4 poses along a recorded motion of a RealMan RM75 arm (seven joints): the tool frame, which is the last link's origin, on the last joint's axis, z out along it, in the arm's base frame.
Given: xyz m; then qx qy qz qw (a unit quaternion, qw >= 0).
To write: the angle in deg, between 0 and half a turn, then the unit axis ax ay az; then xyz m. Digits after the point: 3 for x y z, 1 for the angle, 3 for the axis.
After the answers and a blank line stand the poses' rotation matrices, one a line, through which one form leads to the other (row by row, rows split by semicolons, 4 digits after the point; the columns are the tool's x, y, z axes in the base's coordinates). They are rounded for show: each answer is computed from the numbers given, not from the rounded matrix.
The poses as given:
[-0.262 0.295 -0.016 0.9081 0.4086 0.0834 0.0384]
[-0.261 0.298 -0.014 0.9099 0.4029 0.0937 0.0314]
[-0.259 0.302 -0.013 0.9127 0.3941 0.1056 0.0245]
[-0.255 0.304 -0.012 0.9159 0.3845 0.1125 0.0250]
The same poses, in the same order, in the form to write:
[175.6 0.909 0.409 0.083 -0.262 0.295 -0.016]
[176.4 0.910 0.403 0.094 -0.261 0.298 -0.014]
[177.2 0.913 0.394 0.106 -0.259 0.302 -0.013]
[177.1 0.916 0.385 0.113 -0.255 0.304 -0.012]

0.6522 0.7357 0.1828; 0.7485 -0.6632 -0.0016; 0.1201 0.1379 -0.9831
0.6578 0.7273 0.1958; 0.7391 -0.6734 0.0184; 0.1452 0.1326 -0.9805
0.6671 0.7142 0.2121; 0.7245 -0.6882 0.0385; 0.1734 0.1279 -0.9765
0.6790 0.6987 0.2253; 0.7100 -0.7031 0.0407; 0.1869 0.1323 -0.9734

